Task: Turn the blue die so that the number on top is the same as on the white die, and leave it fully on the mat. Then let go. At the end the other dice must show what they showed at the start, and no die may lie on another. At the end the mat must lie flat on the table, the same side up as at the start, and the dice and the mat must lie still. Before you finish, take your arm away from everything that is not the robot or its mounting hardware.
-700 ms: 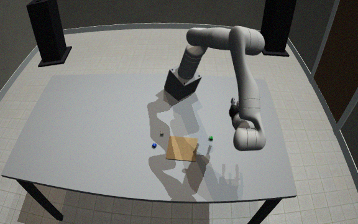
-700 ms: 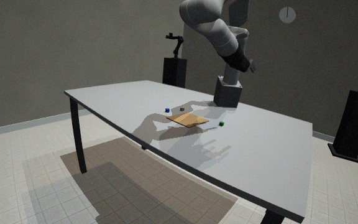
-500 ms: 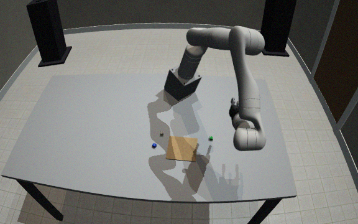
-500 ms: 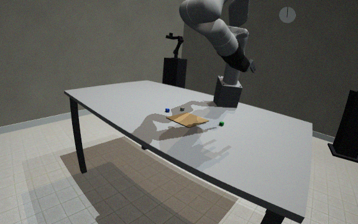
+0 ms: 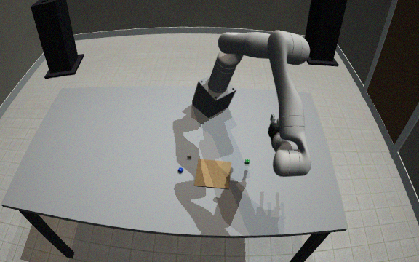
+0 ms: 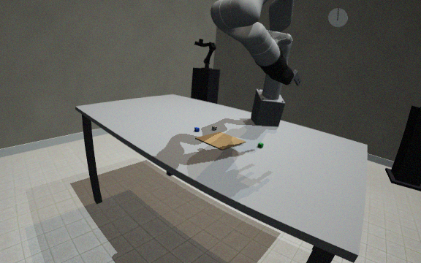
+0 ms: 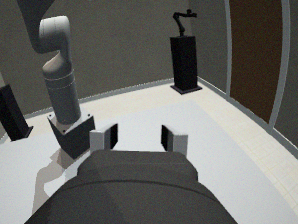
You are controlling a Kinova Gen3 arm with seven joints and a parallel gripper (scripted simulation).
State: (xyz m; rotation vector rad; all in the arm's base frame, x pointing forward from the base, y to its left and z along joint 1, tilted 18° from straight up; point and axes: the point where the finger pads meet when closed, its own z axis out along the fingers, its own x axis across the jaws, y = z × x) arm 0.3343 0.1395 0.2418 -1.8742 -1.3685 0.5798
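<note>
Now: the blue die 370 mm to the right of my hand, 270 mm below it and 10 mm behind it. The rest, counted from my hand: white die 330 mm to the right, 270 mm below, 90 mm behind; then green die 270 mm below, 80 mm to the right, 40 mm behind; then tan mat 280 mm below, 230 mm to the right, 10 mm ahead.
</note>
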